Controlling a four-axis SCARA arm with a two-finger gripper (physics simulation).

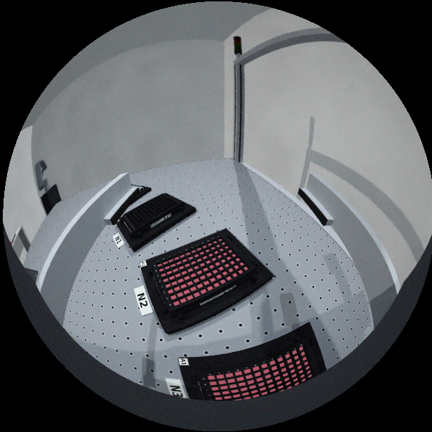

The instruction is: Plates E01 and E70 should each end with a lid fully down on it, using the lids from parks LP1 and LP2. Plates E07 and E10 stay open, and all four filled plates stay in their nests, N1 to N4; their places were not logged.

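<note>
My gripper [218, 176] is open and empty, its two fingers wide apart above the board. A black plate [207, 272] with pink wells and no lid sits in the nest marked N2 [170, 326]. A second plate [260, 377] with pink wells and no lid is in the nest marked N3 [187, 372], cut off by the bottom edge. A third black plate [152, 212] sits in the nest marked N1 [136, 245], beyond N2; its grid looks dark. The plates' side labels are too small to read. N4 and parks LP1 and LP2 cannot be made out.
A dark flat piece [144, 188] shows partly behind the left finger, beyond N1. A grey post [239, 110] with a small signal light [237, 45] stands at the back corner. A dark object [50, 197] is at the far left. Pale walls [135, 105] rise behind the perforated board [215, 200].
</note>
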